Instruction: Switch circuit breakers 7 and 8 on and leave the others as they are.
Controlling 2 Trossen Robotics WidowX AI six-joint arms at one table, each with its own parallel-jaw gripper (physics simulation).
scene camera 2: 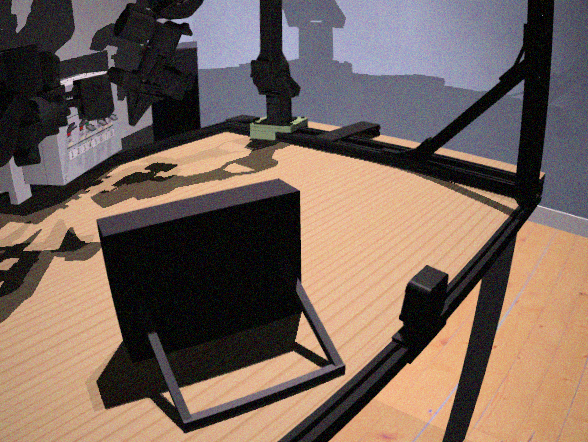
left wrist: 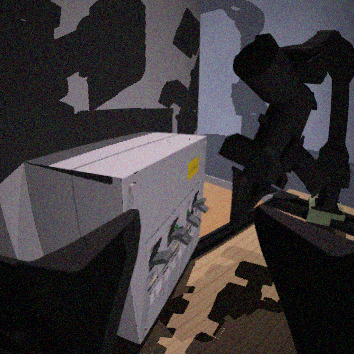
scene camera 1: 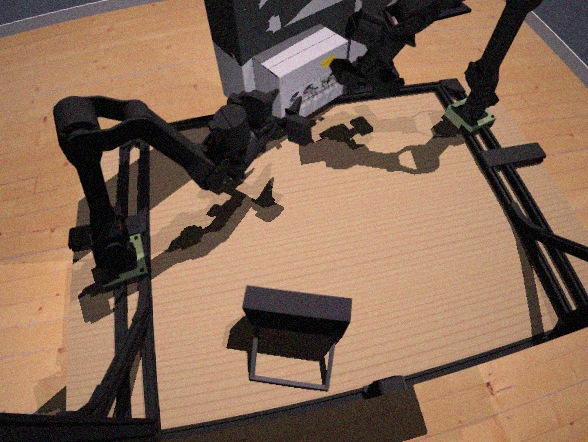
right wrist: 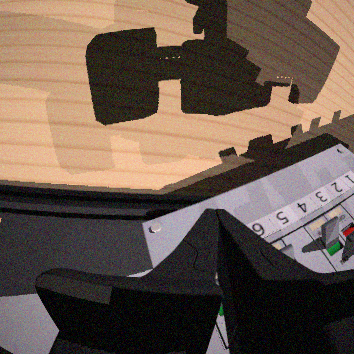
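A white breaker panel [scene camera 1: 305, 57] [scene camera 2: 92, 152] [left wrist: 165, 182] [right wrist: 185, 227] stands at the table's back edge. Its number strip [scene camera 2: 92, 144] [right wrist: 300, 207] shows labels 1 to 6 in the right wrist view; breakers 7 and 8 are hidden behind the fingers there. Grey levers [left wrist: 179, 235] [right wrist: 327, 235] stick out of the panel; the positions of levers 7 and 8 cannot be told. My right gripper [right wrist: 213, 217] [scene camera 1: 340, 75] is shut and empty, in front of the numbered face near its high-number end. My left gripper [left wrist: 198, 216] [scene camera 1: 295, 117] is open and empty, off the low-number end.
A dark tilted stand with a block [scene camera 1: 297, 307] [scene camera 2: 205, 280] stands on the table near the front. A black frame [scene camera 1: 280, 404] [scene camera 2: 370, 370] edges the table. A large dark cabinet [scene camera 1: 222, 65] stands behind the panel. A yellow label [scene camera 1: 328, 61] [left wrist: 193, 168] is on the panel.
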